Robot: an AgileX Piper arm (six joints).
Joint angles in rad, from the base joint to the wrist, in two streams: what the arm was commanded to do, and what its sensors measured. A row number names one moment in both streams.
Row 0, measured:
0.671, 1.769, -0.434, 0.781, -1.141, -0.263
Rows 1 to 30, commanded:
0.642, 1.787, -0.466, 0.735, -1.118, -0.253
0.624, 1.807, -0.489, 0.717, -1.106, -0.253
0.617, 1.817, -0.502, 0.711, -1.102, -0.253
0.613, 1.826, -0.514, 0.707, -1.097, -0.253
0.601, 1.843, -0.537, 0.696, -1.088, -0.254
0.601, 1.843, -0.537, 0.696, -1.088, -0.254
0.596, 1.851, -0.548, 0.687, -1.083, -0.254
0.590, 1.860, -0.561, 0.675, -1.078, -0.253
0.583, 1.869, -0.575, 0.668, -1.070, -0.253
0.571, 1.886, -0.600, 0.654, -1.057, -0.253
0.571, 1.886, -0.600, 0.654, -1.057, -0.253
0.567, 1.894, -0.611, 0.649, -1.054, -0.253
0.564, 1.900, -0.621, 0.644, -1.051, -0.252
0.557, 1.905, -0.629, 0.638, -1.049, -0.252
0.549, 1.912, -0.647, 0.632, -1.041, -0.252
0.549, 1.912, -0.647, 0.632, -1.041, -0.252
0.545, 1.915, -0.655, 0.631, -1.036, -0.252
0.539, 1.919, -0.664, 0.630, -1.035, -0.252
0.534, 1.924, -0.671, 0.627, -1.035, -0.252
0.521, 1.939, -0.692, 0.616, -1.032, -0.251
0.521, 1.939, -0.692, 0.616, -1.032, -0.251
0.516, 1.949, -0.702, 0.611, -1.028, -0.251
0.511, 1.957, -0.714, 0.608, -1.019, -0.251
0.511, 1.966, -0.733, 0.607, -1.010, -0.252
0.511, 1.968, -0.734, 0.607, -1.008, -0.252
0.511, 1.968, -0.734, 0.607, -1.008, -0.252
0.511, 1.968, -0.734, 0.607, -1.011, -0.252
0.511, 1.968, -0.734, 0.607, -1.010, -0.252
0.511, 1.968, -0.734, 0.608, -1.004, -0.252
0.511, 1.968, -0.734, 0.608, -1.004, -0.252
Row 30, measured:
0.515, 1.968, -0.723, 0.620, -1.007, -0.259
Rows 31 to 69, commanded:
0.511, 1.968, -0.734, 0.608, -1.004, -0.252
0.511, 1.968, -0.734, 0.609, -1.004, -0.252
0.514, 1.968, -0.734, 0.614, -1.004, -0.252
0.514, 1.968, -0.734, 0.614, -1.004, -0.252
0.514, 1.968, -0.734, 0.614, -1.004, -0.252
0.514, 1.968, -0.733, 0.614, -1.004, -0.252
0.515, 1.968, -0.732, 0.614, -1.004, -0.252
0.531, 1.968, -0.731, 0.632, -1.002, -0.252
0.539, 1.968, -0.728, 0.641, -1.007, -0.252
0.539, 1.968, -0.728, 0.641, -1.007, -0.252
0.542, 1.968, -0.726, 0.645, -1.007, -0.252
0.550, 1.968, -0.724, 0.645, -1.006, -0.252
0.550, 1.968, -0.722, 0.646, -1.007, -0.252
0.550, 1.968, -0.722, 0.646, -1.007, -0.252
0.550, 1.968, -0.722, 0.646, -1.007, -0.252
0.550, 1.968, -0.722, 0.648, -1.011, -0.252
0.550, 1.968, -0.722, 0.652, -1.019, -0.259
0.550, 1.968, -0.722, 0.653, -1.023, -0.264
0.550, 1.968, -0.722, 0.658, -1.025, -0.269
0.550, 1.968, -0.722, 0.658, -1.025, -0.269
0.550, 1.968, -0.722, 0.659, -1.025, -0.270
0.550, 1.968, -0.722, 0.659, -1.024, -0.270
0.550, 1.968, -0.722, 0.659, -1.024, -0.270
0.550, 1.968, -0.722, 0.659, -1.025, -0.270
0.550, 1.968, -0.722, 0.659, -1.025, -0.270
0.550, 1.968, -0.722, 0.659, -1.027, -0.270
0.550, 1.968, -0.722, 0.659, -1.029, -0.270
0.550, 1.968, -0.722, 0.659, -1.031, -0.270
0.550, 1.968, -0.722, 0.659, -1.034, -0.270
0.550, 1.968, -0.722, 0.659, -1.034, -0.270
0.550, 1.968, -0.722, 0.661, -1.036, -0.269
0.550, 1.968, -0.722, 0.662, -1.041, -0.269
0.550, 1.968, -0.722, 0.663, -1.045, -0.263
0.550, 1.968, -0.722, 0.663, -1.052, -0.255
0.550, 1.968, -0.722, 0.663, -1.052, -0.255
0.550, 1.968, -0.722, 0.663, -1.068, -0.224
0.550, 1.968, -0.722, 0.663, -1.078, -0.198
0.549, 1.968, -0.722, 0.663, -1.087, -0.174
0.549, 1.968, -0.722, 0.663, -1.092, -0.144
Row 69, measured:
0.544, 1.972, -0.722, 0.688, -1.040, -0.217
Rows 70 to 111, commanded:
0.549, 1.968, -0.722, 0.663, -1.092, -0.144
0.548, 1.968, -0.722, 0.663, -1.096, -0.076
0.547, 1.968, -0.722, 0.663, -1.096, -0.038
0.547, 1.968, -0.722, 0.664, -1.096, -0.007
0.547, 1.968, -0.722, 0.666, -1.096, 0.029
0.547, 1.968, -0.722, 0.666, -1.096, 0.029
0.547, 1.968, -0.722, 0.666, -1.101, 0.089
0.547, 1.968, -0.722, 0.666, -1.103, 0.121
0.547, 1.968, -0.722, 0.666, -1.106, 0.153
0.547, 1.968, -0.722, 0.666, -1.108, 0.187
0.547, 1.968, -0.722, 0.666, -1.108, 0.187
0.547, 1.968, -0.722, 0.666, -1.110, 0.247
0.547, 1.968, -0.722, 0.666, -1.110, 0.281
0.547, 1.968, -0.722, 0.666, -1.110, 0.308
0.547, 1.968, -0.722, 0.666, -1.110, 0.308
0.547, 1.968, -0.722, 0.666, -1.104, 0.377
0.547, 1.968, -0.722, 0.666, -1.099, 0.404
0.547, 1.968, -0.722, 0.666, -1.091, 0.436
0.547, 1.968, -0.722, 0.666, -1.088, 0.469
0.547, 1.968, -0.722, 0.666, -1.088, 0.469
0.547, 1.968, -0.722, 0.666, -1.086, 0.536
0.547, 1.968, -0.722, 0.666, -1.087, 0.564
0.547, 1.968, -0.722, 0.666, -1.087, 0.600
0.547, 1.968, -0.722, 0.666, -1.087, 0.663
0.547, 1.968, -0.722, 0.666, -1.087, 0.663
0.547, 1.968, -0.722, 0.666, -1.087, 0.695
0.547, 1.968, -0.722, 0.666, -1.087, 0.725
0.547, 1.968, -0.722, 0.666, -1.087, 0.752
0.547, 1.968, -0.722, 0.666, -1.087, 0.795
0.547, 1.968, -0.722, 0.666, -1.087, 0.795
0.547, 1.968, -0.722, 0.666, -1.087, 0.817
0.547, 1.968, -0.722, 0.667, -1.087, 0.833
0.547, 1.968, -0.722, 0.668, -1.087, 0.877
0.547, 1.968, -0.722, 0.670, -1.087, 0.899
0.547, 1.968, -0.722, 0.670, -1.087, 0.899
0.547, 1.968, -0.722, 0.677, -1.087, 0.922
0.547, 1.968, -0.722, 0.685, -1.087, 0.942
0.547, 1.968, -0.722, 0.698, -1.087, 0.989
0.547, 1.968, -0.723, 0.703, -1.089, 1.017
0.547, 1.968, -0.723, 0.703, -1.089, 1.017
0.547, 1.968, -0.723, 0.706, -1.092, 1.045
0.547, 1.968, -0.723, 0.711, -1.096, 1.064
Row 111, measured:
0.544, 1.979, -0.713, 0.712, -1.062, 0.980
